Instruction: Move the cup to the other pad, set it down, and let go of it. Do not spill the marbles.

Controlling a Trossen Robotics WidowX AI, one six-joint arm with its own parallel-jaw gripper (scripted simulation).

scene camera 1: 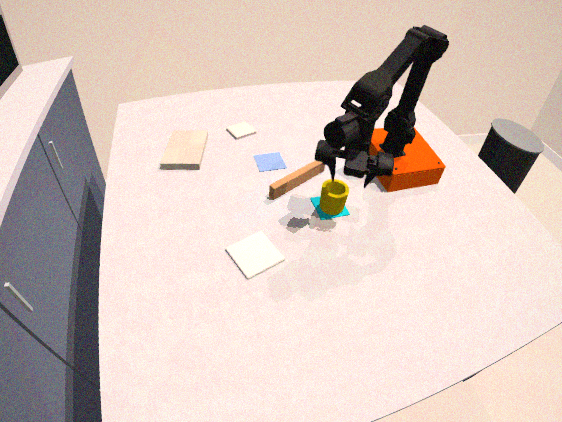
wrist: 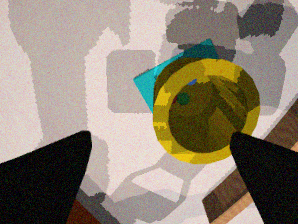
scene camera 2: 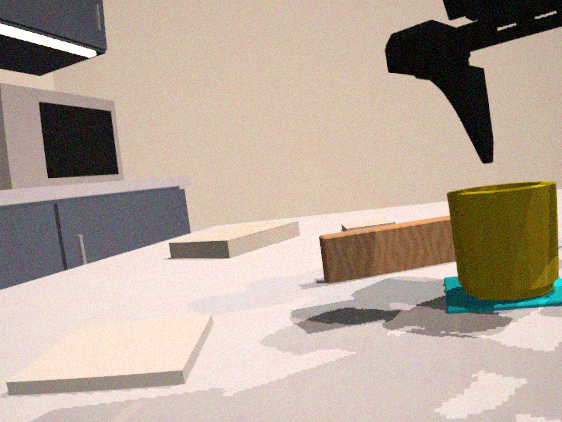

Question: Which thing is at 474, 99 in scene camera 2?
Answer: My gripper.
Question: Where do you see a yellow cup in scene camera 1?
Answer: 334, 194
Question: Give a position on a wooden bar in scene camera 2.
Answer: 368, 252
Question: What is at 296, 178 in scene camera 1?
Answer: A wooden bar.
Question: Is my gripper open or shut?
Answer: Open.
